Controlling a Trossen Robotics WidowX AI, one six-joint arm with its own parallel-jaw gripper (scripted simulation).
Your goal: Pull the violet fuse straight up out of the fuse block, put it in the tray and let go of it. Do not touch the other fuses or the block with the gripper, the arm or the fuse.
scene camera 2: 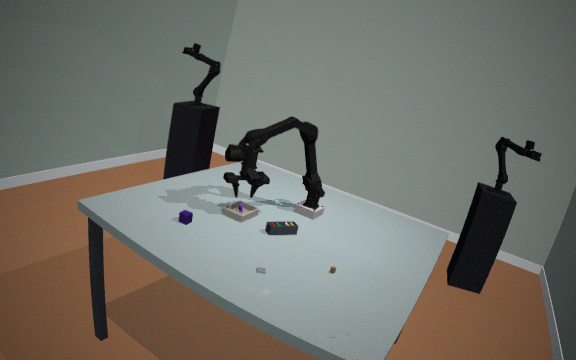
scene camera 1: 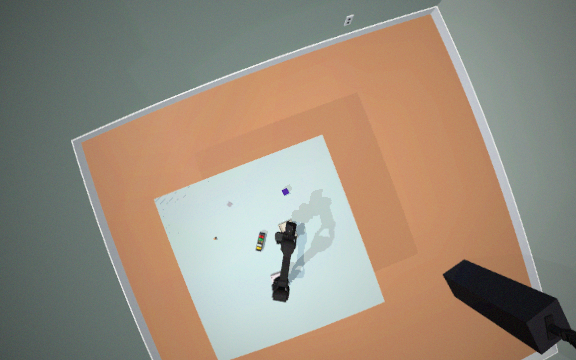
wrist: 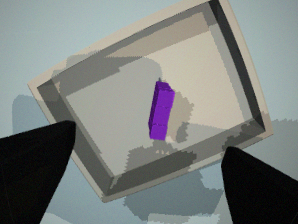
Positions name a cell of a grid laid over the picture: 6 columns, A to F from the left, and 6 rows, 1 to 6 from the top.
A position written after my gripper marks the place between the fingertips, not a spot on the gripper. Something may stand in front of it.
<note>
My gripper (scene camera 2: C4) is open, with nothing in its grasp. Further things: a violet fuse (wrist: D3) and a tray (wrist: C3).
My gripper is seen too in the wrist view (wrist: D4).
</note>
